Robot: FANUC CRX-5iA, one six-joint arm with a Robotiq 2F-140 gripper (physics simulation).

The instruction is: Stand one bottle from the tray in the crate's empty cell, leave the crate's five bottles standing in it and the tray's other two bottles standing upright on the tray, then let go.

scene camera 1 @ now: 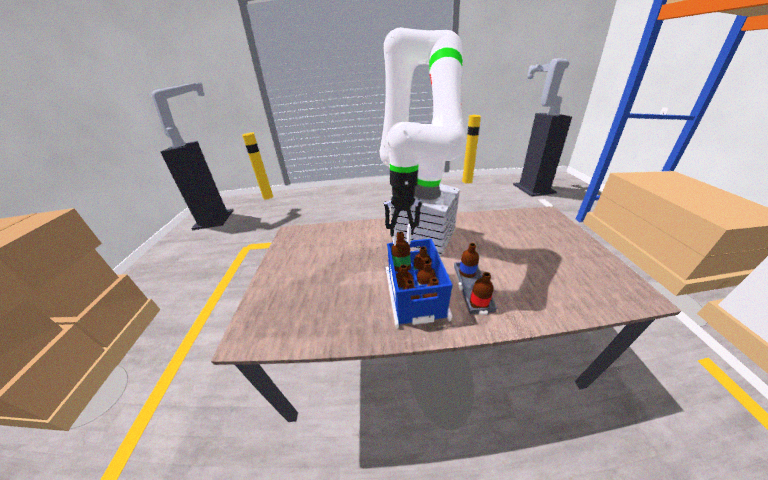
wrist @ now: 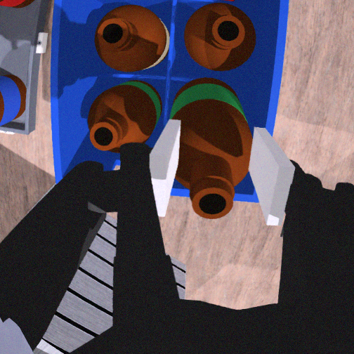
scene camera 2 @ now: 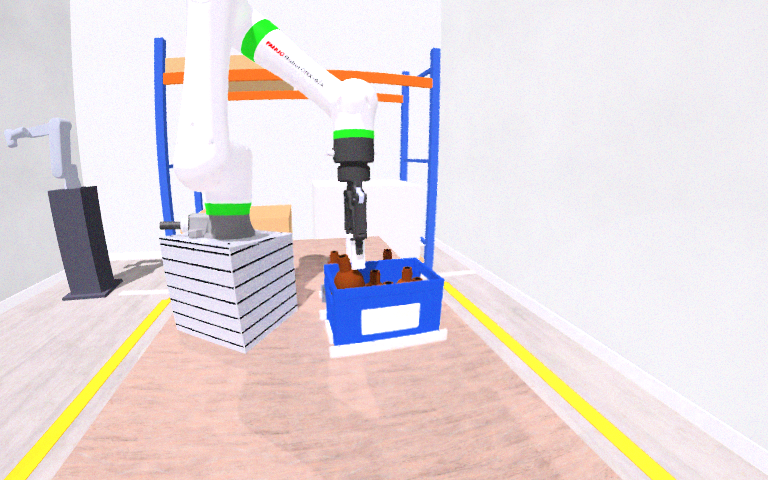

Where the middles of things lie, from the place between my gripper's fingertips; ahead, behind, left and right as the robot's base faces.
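Scene:
You'll find the white-banded bottle (wrist: 128,43) 130 mm below my hand, and it's 80 mm ahead of the hand and 80 mm to the left of it as well.

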